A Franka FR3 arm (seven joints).
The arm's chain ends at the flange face. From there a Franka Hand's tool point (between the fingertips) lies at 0.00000 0.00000 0.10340 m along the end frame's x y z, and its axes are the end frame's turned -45 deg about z.
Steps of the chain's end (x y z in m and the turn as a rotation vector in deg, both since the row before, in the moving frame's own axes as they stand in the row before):
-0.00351, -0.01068, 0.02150, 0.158, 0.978, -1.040
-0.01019, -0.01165, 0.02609, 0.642, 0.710, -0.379
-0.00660, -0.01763, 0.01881, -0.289, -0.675, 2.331
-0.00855, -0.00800, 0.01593, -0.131, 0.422, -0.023
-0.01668, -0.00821, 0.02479, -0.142, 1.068, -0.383
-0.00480, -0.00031, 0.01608, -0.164, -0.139, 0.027
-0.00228, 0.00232, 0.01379, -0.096, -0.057, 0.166
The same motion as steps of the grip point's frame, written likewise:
0.00653, -0.00900, 0.02148, -0.580, 0.803, -1.040
0.00276, -0.01536, 0.02608, -0.048, 0.956, -0.379
0.00658, -0.01765, 0.01880, 0.273, -0.682, 2.331
-0.00002, -0.01100, 0.01593, -0.391, 0.206, -0.023
-0.00480, -0.01606, 0.02477, -0.856, 0.655, -0.383
-0.00356, -0.00358, 0.01608, -0.018, -0.214, 0.027
-0.00345, 0.00008, 0.01379, -0.028, -0.108, 0.166

